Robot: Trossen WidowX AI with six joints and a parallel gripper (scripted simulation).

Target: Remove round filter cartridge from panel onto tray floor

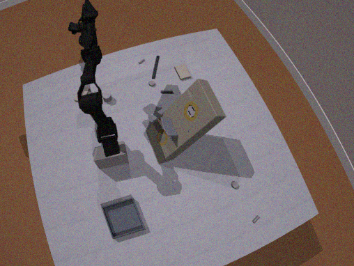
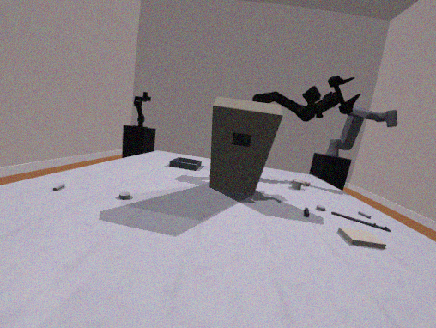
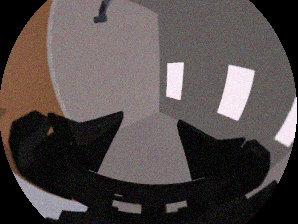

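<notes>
The round filter cartridge is 32 cm ahead of my gripper tip, 50 cm to the right of it and 30 cm below it. Round my gripper tip: tan service panel 27 cm ahead, 50 cm to the right, 38 cm below; dark square tray 10 cm behind, 79 cm to the right, 53 cm below.
</notes>
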